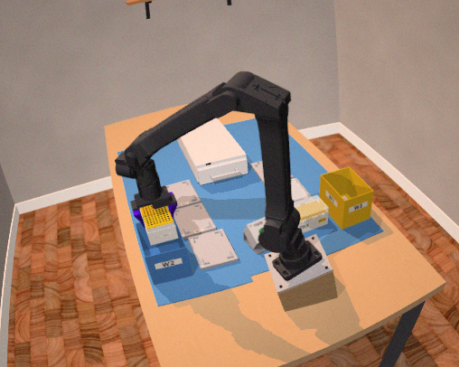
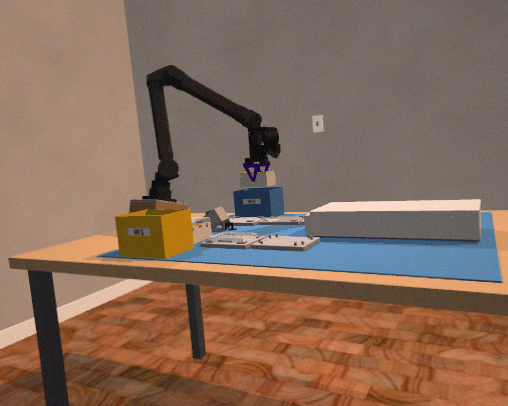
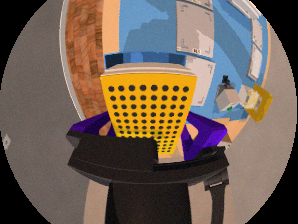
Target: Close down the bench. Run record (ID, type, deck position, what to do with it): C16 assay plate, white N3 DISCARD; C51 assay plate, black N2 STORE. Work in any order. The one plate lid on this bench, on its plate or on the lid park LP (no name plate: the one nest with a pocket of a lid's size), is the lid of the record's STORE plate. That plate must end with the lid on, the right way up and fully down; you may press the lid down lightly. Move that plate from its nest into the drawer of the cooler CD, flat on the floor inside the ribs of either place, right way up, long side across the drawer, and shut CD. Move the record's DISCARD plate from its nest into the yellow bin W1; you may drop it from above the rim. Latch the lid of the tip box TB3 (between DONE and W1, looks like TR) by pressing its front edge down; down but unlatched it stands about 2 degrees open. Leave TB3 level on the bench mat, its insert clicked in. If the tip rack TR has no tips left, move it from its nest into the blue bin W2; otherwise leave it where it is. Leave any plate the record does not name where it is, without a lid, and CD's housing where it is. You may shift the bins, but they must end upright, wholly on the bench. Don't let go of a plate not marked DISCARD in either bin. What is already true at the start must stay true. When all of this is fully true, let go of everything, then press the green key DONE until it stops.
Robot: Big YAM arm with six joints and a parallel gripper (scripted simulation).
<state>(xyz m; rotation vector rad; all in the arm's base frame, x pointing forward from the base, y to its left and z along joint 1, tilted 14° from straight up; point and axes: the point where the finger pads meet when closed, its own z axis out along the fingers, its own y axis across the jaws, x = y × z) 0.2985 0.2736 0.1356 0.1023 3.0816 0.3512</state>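
Now: hand 10 mm past the tip rack TR, 10 mm to the left of it and 10 mm below it. The rest, counted from my hand: green key DONE: 80 mm behind, 300 mm to the right, 100 mm below; lid park LP: 10 mm behind, 150 mm to the right, 160 mm below; blue bin W2: 10 mm behind, 10 mm to the left, 130 mm below.
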